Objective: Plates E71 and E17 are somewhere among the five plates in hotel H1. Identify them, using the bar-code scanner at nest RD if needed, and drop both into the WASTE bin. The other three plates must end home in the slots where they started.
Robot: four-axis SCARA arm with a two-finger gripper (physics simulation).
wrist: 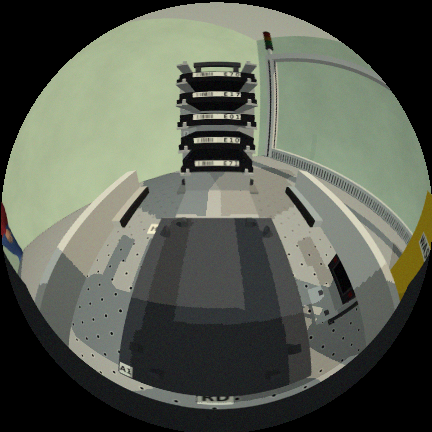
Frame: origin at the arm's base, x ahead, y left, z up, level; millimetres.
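Where they show: gripper, fingertip midpoint: (216,176).
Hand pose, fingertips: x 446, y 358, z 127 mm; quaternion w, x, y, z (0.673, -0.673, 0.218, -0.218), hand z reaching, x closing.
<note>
Things, the pixels of their top centre, and the offset from my fingertips. "*": a spot on its surface instead.
- Hotel H1 at a spot on its surface: (217,64) * dz +182, dx +121, dy +163 mm
- plate E70 at its top centre: (216,83) dz +109, dx +75, dy +104 mm
- plate E17 at its top centre: (216,98) dz +80, dx +75, dy +104 mm
- plate E01 at its top centre: (216,115) dz +52, dx +75, dy +104 mm
- plate E10 at its top centre: (216,132) dz +24, dx +75, dy +104 mm
- plate E71 at its top centre: (216,149) dz -4, dx +75, dy +104 mm
- Nest RD at its top centre: (215,281) dz -44, dx -35, dy -46 mm
- black bar-code scanner at its top centre: (363,261) dz -31, dx +58, dy -129 mm
Hotel H1 (217,64) stands upright ahead, holding five dark plates with readable labels. From top to bottom they are plate E70 (216,74), plate E17 (216,94), plate E01 (216,116), plate E10 (216,140) and plate E71 (216,163) in the lowest slot. My gripper (216,176) is open, its black pads wide apart with no plate between them. It faces the hotel from a distance. Nest RD (215,270) is the dark platform low in the view, with no plate on it. The yellow WASTE bin (416,265) shows partly at the right edge.
The black bar-code scanner (341,279) stands right of the nest, partly hidden by the right finger. A signal light (268,41) tops a post behind the hotel. A framed panel runs along the right. Part of a person (9,232) shows at the left edge.
</note>
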